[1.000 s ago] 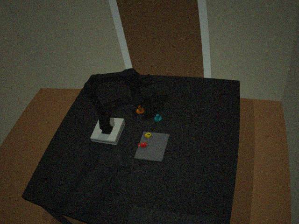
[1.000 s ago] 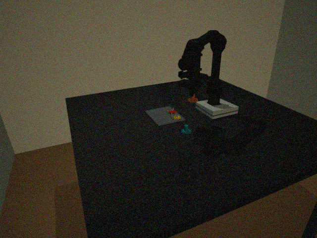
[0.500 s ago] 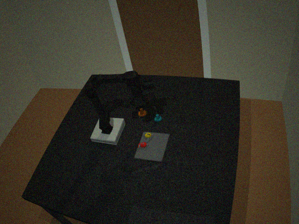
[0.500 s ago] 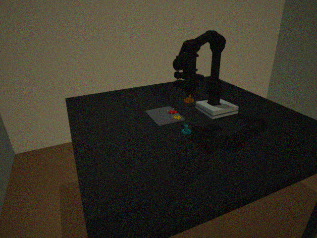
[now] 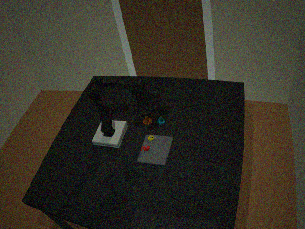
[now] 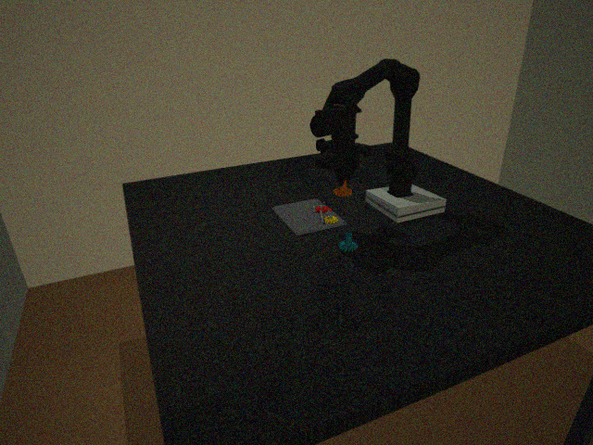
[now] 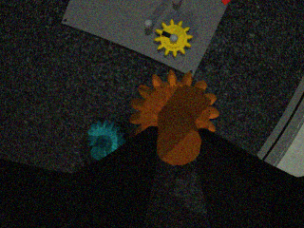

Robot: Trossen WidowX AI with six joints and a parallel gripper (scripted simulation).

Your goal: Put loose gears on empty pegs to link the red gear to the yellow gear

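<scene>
Now: gripper tip 12 cm above the yellow gear, 4 cm to the left of it and 2 cm short of it. Round my gripper tip: teal gear: 12 cm below, 11 cm to the left, 4 cm ahead; then red gear: 13 cm below, 12 cm to the right, 2 cm ahead; then orange gear: 1 cm below.
</scene>
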